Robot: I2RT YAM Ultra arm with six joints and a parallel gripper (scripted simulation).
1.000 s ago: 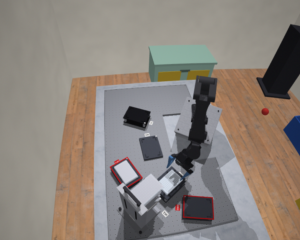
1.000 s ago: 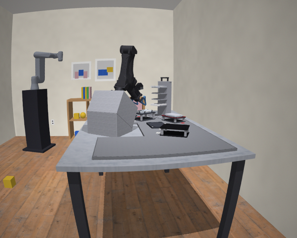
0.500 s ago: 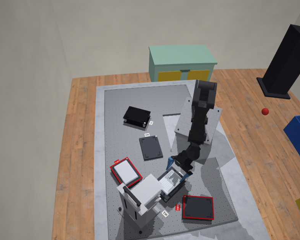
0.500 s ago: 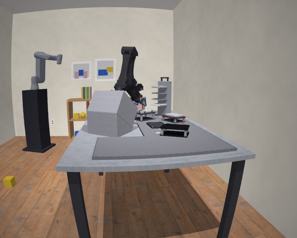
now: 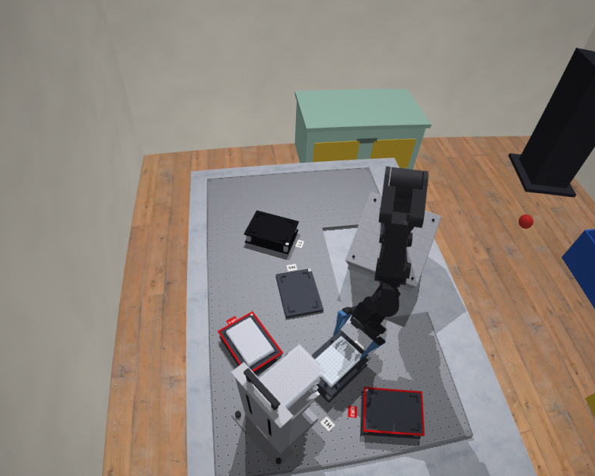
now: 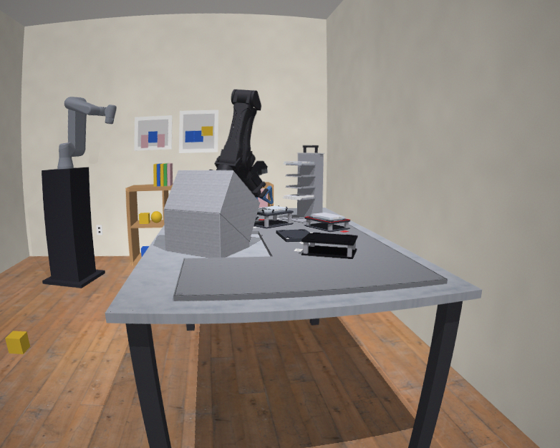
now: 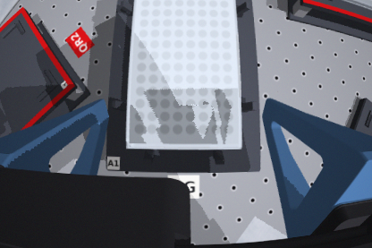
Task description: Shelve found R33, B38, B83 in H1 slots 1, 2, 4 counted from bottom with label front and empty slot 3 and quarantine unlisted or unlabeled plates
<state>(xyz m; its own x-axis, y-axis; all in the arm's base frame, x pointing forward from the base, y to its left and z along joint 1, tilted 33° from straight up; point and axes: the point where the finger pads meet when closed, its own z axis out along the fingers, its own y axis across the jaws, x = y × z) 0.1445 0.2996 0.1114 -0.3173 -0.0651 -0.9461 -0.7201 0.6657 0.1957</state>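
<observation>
Right now my hand is 3 cm short of the regrip nest RG, 3 cm to the right of it and 5 cm above it. From my hand the other things lie so: RG label (4 cm behind, 5 cm to the right, 11 cm below); then quarantine nest QR2 (13 cm behind, 16 cm to the left, 7 cm below); then white 96-well plate (15 cm ahead, 16 cm to the left).
</observation>
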